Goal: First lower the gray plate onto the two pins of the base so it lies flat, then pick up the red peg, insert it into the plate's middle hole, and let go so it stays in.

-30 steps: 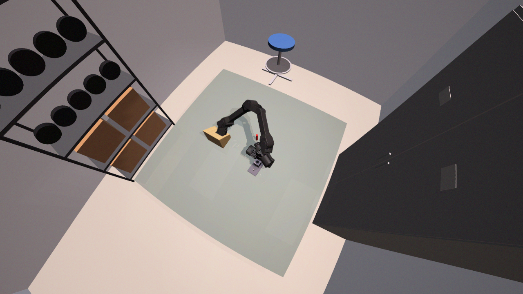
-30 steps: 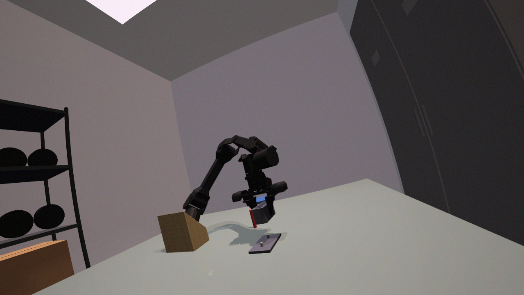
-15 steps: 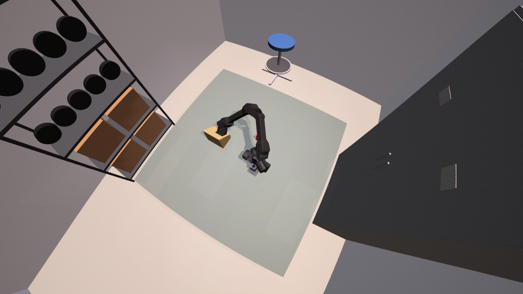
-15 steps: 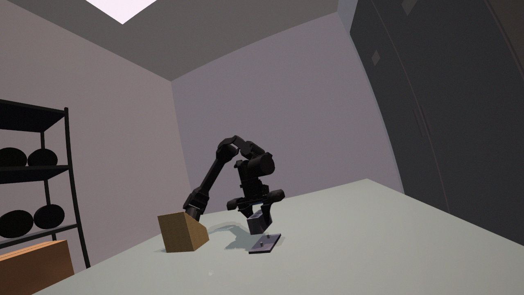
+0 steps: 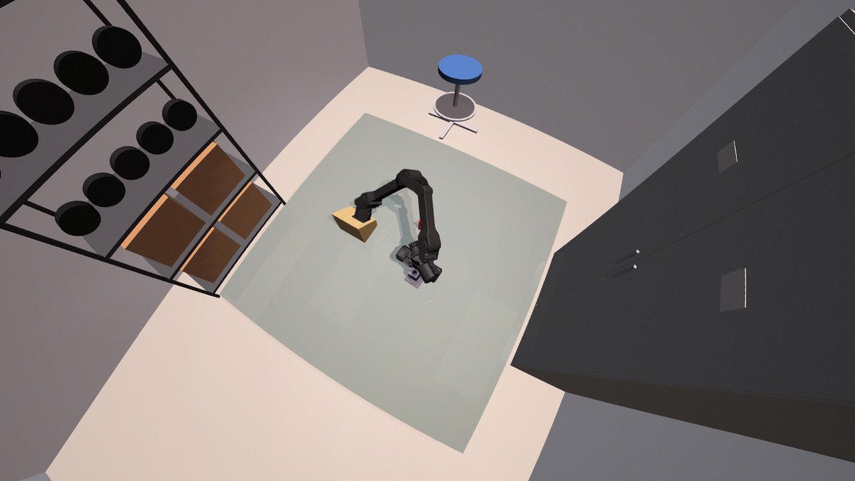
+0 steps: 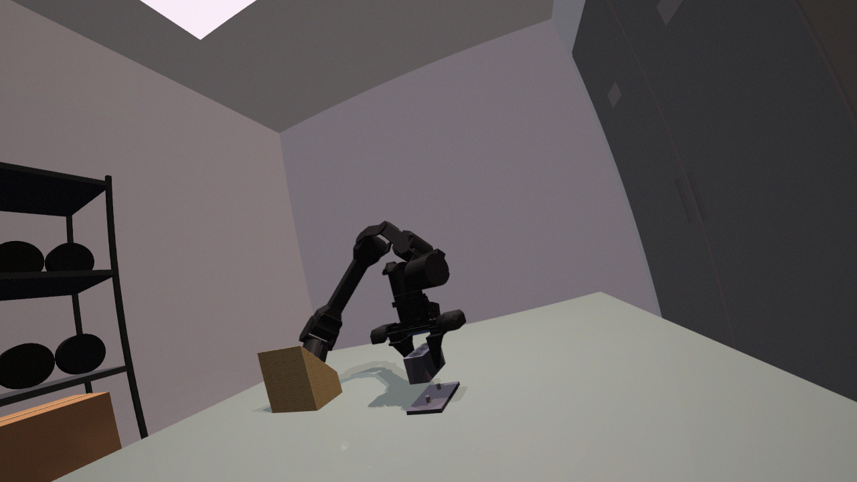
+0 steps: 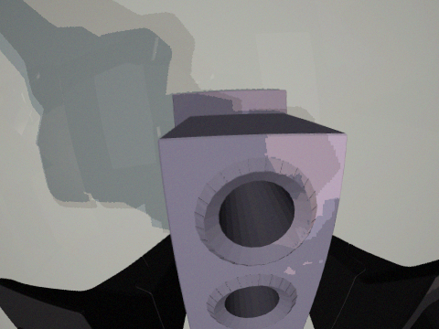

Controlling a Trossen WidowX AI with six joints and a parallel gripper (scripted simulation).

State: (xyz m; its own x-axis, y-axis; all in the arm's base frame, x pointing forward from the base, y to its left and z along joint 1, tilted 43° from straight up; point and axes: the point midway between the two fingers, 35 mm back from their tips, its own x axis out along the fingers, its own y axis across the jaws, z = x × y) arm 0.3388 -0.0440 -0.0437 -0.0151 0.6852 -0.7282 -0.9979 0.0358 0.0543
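Now: the red peg 190 mm to the left of my gripper tip, 110 mm behind it and 20 mm below it. From my gripper tip the other things lie so: gray plate: 30 mm above.
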